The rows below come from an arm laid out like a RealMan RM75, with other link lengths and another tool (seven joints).
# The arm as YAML. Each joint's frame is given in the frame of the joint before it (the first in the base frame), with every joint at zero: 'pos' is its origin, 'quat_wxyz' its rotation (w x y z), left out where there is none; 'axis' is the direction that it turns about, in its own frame. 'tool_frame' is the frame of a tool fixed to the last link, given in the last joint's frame.
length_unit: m
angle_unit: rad
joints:
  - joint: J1
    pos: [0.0, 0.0, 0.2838]
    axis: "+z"
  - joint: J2
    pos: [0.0, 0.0, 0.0]
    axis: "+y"
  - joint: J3
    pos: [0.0, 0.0, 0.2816]
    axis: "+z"
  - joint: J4
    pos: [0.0, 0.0, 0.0]
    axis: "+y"
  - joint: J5
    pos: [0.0, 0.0, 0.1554]
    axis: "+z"
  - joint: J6
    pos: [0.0, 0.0, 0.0]
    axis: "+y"
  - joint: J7
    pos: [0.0, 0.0, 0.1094]
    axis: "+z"
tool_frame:
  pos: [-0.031, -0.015, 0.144]
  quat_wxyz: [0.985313, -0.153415, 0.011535, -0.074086]
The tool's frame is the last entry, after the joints.
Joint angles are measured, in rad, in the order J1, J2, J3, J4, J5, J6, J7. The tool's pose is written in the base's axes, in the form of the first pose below.
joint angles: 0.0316 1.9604 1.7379 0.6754 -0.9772 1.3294 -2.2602
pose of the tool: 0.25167 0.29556 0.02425 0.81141 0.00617 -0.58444 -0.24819 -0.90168 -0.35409
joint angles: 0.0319 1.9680 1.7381 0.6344 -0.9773 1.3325 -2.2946
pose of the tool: 0.25769 0.29225 0.01773 0.81613 -0.00666 -0.57783 -0.25818 -0.89879 -0.35430
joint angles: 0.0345 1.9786 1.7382 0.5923 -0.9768 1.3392 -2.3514
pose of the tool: 0.26077 0.28830 0.01029 0.82648 -0.00070 -0.56297 -0.24865 -0.89763 -0.36391
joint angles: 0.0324 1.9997 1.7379 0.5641 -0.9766 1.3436 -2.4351
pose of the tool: 0.25858 0.28336 0.00108 0.84257 0.03242 -0.53761 -0.21416 -0.89572 -0.38966
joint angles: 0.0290 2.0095 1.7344 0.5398 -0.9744 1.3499 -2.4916
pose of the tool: 0.25875 0.27848 -0.00483 0.85303 0.04987 -0.51947 -0.19309 -0.89462 -0.40295
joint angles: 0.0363 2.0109 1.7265 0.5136 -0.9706 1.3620 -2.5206
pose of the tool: 0.25761 0.27574 -0.00889 0.85527 0.05841 -0.51489 -0.17920 -0.89898 -0.39965
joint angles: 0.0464 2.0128 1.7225 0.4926 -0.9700 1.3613 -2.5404
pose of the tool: 0.25796 0.27579 -0.01281 0.85966 0.06001 -0.50733 -0.17172 -0.90135 -0.39760
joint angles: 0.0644 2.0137 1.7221 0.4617 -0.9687 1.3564 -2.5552
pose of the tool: 0.25994 0.27824 -0.01680 0.86382 0.05291 -0.50101 -0.17278 -0.90305 -0.39326
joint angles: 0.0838 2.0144 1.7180 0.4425 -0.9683 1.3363 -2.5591
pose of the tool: 0.26238 0.28299 -0.02131 0.87055 0.04090 -0.49037 -0.17593 -0.90480 -0.38779
